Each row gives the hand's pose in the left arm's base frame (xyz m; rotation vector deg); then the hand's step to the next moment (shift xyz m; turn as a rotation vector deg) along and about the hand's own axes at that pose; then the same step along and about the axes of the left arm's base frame.
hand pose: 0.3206 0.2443 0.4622 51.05 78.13 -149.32
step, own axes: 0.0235 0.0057 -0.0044 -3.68 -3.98 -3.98
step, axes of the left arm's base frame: -0.0157 0.0046 -0.0184 3.63 4.74 3.08
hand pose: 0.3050 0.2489 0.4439 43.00 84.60 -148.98
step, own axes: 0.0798 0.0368 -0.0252 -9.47 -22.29 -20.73
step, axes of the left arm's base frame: -0.0502 0.0155 -0.0748 9.96 27.33 13.05
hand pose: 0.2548 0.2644 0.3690 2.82 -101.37 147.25
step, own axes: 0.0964 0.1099 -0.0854 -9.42 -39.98 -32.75
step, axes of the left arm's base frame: -0.1014 0.0405 -0.1294 10.36 44.87 25.28
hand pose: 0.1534 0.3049 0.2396 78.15 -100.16 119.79
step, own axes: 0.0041 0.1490 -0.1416 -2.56 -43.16 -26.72
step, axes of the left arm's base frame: -0.1675 0.0648 -0.1000 11.49 37.88 31.88
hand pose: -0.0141 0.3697 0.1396 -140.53 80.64 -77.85
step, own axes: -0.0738 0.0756 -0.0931 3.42 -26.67 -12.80
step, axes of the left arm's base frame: -0.1325 0.0426 -0.0213 10.73 18.46 20.76
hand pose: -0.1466 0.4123 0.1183 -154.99 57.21 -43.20
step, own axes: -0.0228 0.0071 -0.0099 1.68 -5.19 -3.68
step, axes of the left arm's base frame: -0.0239 0.0095 -0.0029 2.14 2.97 5.47
